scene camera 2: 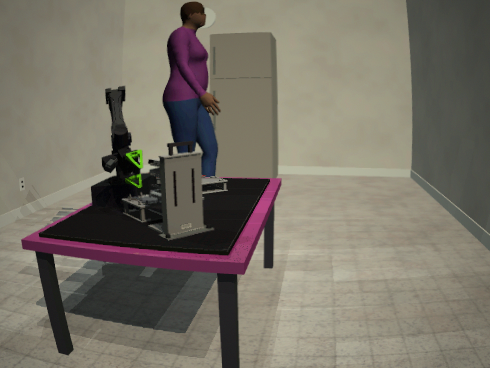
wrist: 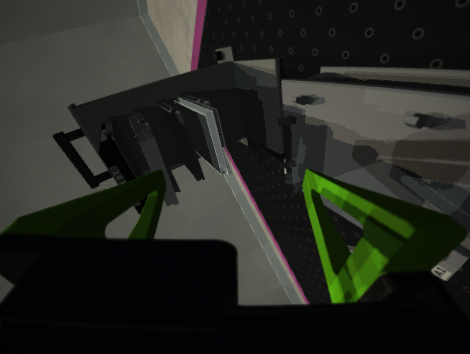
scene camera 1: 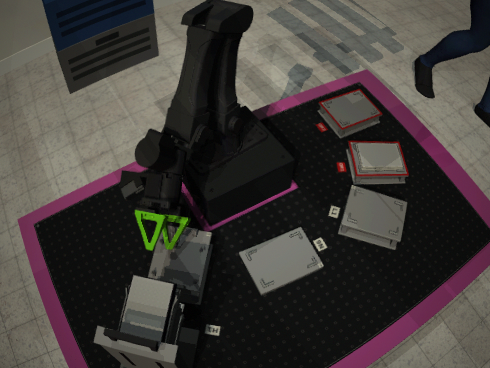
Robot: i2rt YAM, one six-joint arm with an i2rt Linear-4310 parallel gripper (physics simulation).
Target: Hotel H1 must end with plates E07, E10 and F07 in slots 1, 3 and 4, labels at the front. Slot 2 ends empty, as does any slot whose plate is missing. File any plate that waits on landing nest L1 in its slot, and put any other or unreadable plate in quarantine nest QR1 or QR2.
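Seen in the pictures: gripper, fingertip midpoint: (scene camera 2: 140, 178) (wrist: 234, 177) (scene camera 1: 159, 249); arm's base, link origin: (scene camera 2: 123, 179) (scene camera 1: 228, 148).
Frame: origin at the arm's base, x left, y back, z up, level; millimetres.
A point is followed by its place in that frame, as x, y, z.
Note:
My gripper (scene camera 1: 160, 247) @(-295, -167, 58) (scene camera 2: 141, 170) @(-295, -167, 58) (wrist: 234, 177) @(-295, -167, 58) is open and empty, turned sideways, above the grey nest beside hotel H1 (scene camera 1: 140, 350) @(-451, -366, 163) (scene camera 2: 184, 192) @(-464, -360, 42) (wrist: 220, 75) @(-480, -300, -58). In the wrist view the hotel looks tipped on its side. A clear, pale-edged plate (wrist: 212, 130) @(-364, -237, 28) stands out in a lower slot; darker shapes show nearer the handle, one with a small label I cannot read. Exact slots are unclear. Landing nest L1 (scene camera 1: 375, 212) @(193, -347, -43) bears no plate. A pale plate (scene camera 1: 378, 155) @(333, -229, -39) lies on the nearer red-rimmed quarantine nest (scene camera 1: 404, 159) @(402, -282, -52); the farther quarantine nest (scene camera 1: 342, 107) @(391, -32, -53) bears none.
A grey nest (scene camera 1: 182, 260) @(-253, -172, -33) (wrist: 360, 115) @(-288, -136, -33) stands between the arm base and the hotel, near the A1 tag (wrist: 441, 271) @(-166, -150, -33). A flat grey nest (scene camera 1: 282, 260) @(-58, -287, -81) marked N6 lies mid-table. The hotel's black handle (scene camera 2: 180, 144) @(-460, -352, 194) (wrist: 75, 159) @(-453, -341, 194) projects from its top. A person (scene camera 2: 185, 65) stands behind the table.

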